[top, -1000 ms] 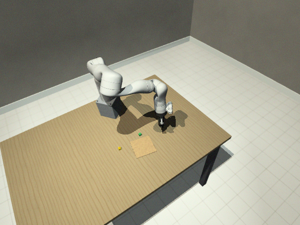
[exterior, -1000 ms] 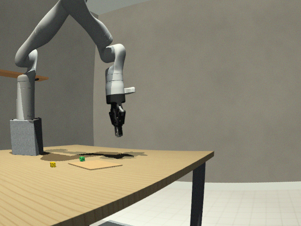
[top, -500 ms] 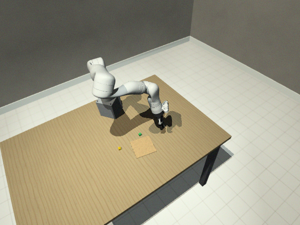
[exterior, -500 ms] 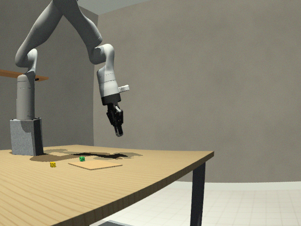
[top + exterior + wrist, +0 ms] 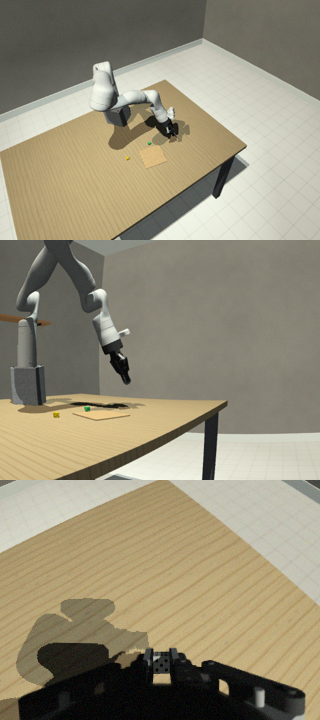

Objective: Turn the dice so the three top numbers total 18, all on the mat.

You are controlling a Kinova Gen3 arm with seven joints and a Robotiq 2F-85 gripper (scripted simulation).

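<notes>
Now: hand 9 cm past the green die, 12 cm to the left of it and 11 cm above it. From my hand the other things lie so: yellow die: 7 cm behind, 30 cm to the right, 11 cm below; white die: 1 cm below; tan mat: 16 cm to the right, 12 cm below.
</notes>
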